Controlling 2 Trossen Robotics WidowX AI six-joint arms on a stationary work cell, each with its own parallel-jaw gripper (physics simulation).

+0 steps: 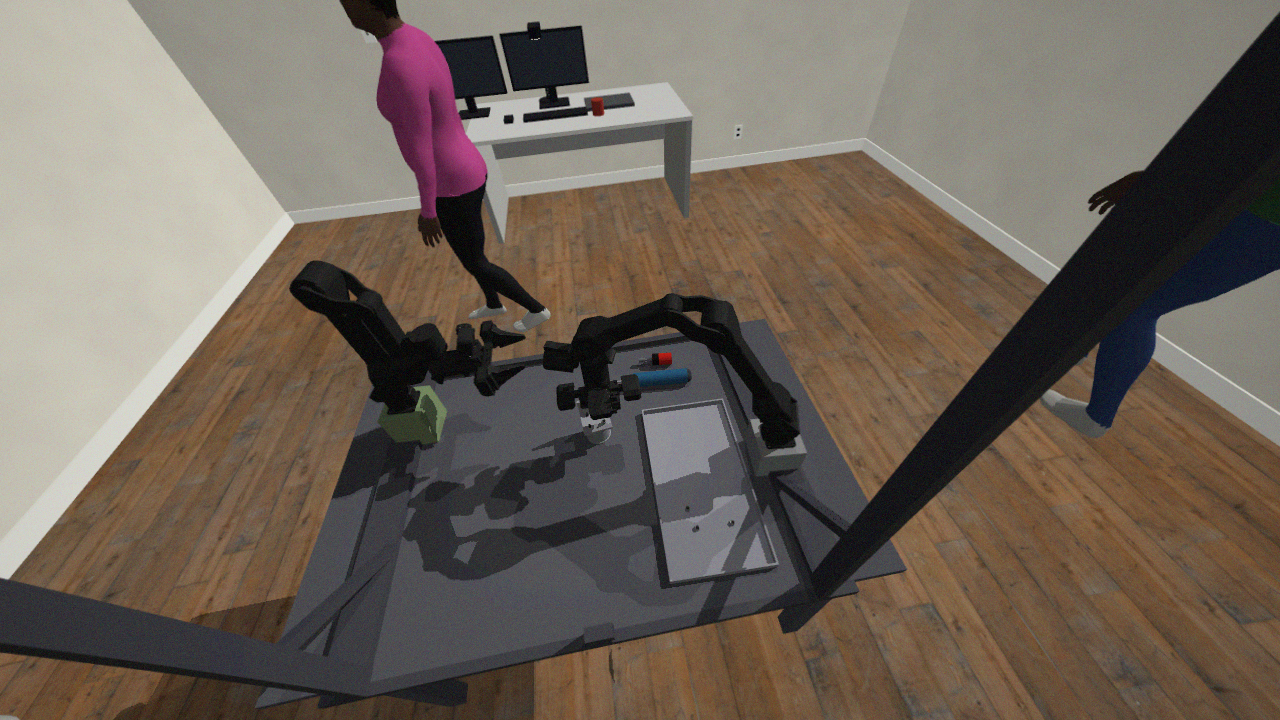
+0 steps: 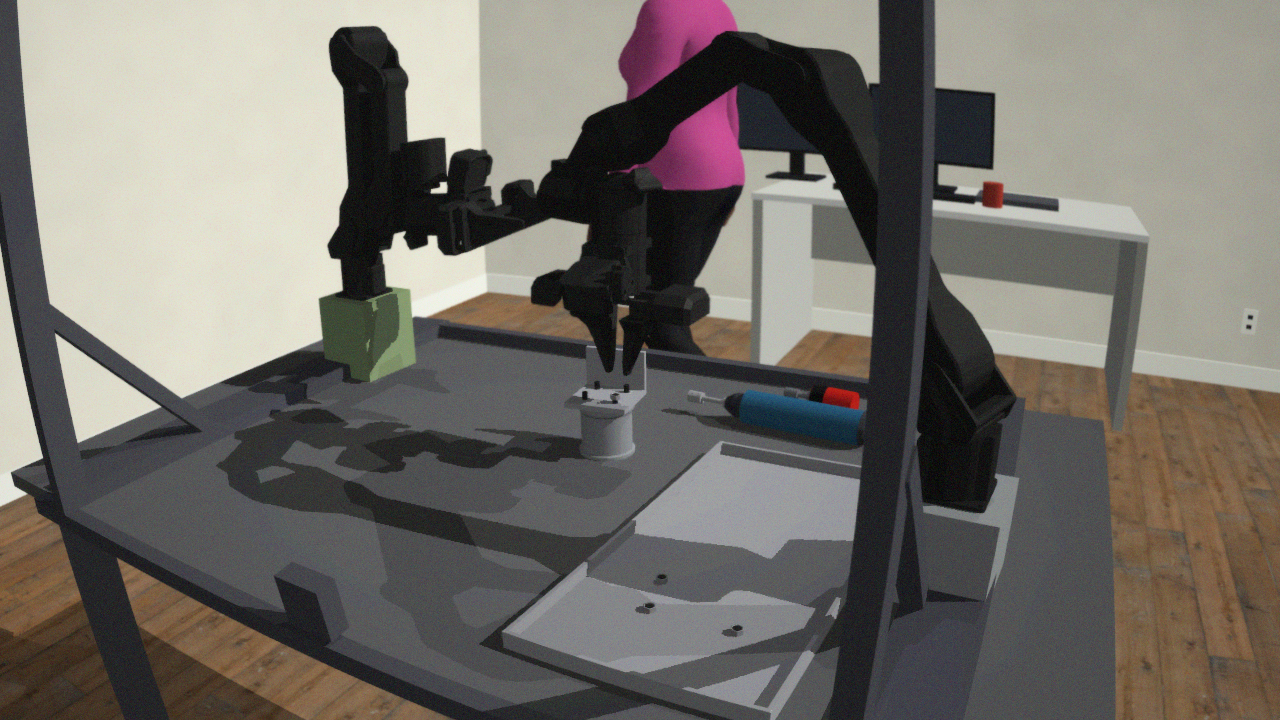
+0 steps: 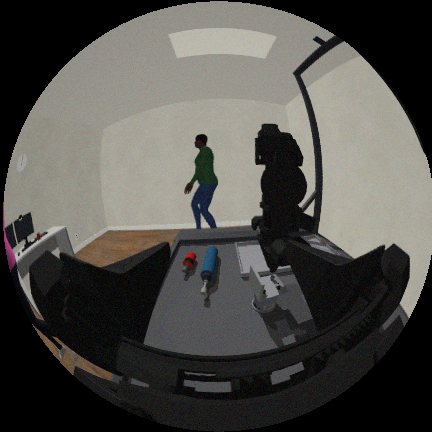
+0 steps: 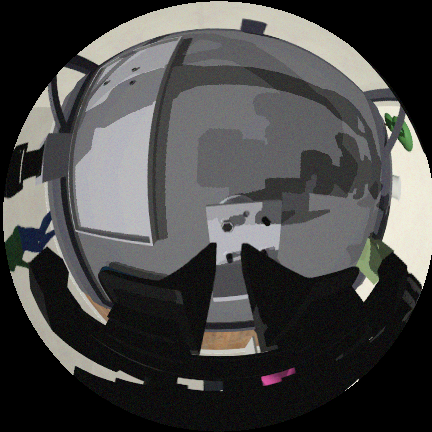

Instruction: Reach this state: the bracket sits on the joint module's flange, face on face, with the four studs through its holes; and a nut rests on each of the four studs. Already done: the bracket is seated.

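Where they show: left gripper, fingertip midpoint: (image 1: pixel 524 350) (image 2: pixel 544 216) (image 3: pixel 229 248); right gripper, fingertip midpoint: (image 2: pixel 618 373) (image 3: pixel 270 269) (image 4: pixel 228 248); left arm's base, link origin: (image 1: pixel 404 403) (image 2: pixel 364 293); right arm's base, link origin: (image 1: pixel 777 435) (image 2: pixel 955 490).
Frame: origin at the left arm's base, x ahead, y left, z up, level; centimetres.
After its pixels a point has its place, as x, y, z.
The bracket (image 2: pixel 592 368) {43.7, -5.7, -2.9} (image 4: pixel 245 237) {47.0, -8.2, -4.8} sits flat on the round joint module (image 2: pixel 606 435) {48.4, -10.6, -8.4}, its upright plate at the far side. A hex nut (image 4: pixel 227 226) {49.0, -9.6, -3.8} (image 2: pixel 614 398) {49.2, -10.0, -4.1} is around one stud. The other studs (image 4: pixel 266 221) {45.6, -10.2, -4.0} (image 4: pixel 229 257) {48.4, -6.3, -4.1} (image 4: pixel 264 251) {44.9, -6.9, -4.4} show as dark, bare posts. Three loose nuts (image 2: pixel 661 578) {66.3, -30.9, -10.5} (image 2: pixel 649 607) {67.6, -35.4, -10.5} (image 2: pixel 736 630) {75.2, -35.3, -10.5} lie in the white tray (image 2: pixel 581 667) {67.2, -44.9, -10.7} (image 1: pixel 648 492) {59.5, -26.5, -9.8}. My right gripper (image 2: pixel 619 371) {49.0, -8.8, -1.6} (image 4: pixel 228 248) {49.0, -8.8, -1.6} points down just above the bracket, fingers slightly apart, open and empty. My left gripper (image 1: pixel 521 353) {33.2, 0.5, 13.0} (image 3: pixel 229 248) {33.2, 0.5, 13.0} is wide open and empty, raised over the table's far left part.
A blue-handled tool (image 1: pixel 662 377) {65.4, 5.4, -7.7} (image 2: pixel 796 417) {64.7, 4.8, -8.7} (image 3: pixel 210 260) {62.5, 6.1, -7.4} and a smaller red one (image 1: pixel 662 359) {66.4, 12.9, -8.6} (image 2: pixel 841 396) {67.7, 13.0, -8.4} (image 3: pixel 190 258) {64.9, 13.2, -8.3} lie behind the tray. A green block (image 1: pixel 416 416) {4.2, -4.7, 0.0} (image 2: pixel 368 335) {5.0, -4.4, -4.6} is under the left arm. Dark frame posts stand at the table's near corners.
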